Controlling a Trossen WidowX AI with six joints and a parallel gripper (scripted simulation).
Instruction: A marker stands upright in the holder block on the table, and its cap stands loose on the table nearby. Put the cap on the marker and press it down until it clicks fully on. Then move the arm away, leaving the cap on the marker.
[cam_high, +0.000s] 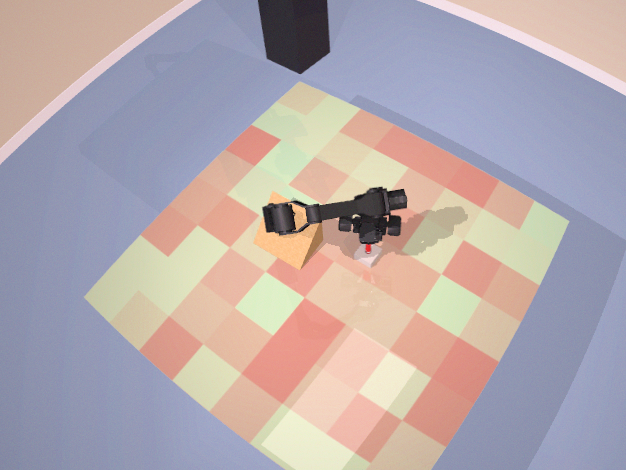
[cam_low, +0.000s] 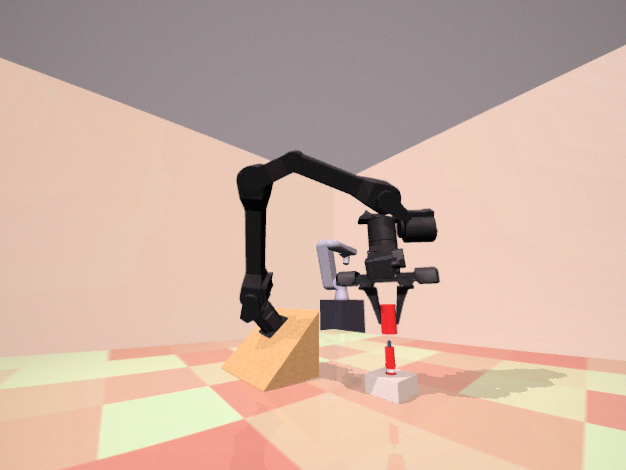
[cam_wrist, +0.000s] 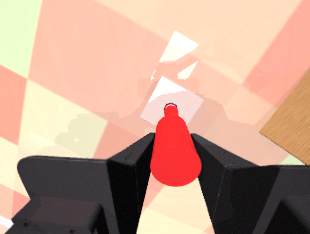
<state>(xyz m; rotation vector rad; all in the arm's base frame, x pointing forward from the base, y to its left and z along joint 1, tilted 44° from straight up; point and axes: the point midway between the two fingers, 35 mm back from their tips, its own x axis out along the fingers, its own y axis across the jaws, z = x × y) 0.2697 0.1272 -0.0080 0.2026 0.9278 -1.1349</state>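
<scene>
Now: the white holder block 10 cm below my gripper tip. Round my gripper tip: red marker cap: 1 cm above.
</scene>
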